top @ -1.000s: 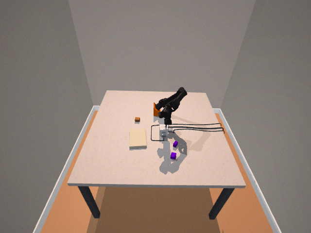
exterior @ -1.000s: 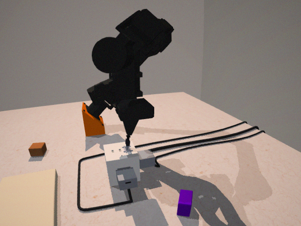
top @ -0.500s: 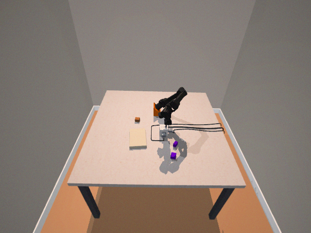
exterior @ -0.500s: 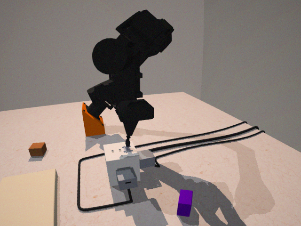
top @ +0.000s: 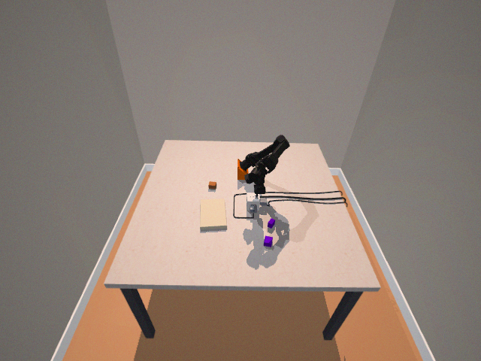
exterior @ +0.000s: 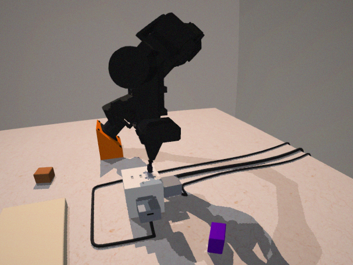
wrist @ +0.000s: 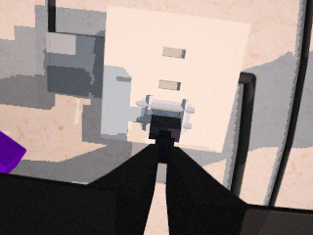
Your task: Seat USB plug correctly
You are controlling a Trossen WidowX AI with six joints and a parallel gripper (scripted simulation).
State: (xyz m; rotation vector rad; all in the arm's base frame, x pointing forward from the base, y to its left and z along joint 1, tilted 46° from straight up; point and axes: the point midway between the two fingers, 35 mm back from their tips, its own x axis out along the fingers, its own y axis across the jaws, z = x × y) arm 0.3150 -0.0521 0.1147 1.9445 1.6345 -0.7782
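My gripper tip is 2 cm above the black USB plug. From my gripper tip the other things lie so: cream pad: 27 cm to the right, 10 cm below, 5 cm ahead; then brown block: 26 cm to the right, 21 cm behind, 10 cm below; then USB socket: 4 cm below, 1 cm to the right.
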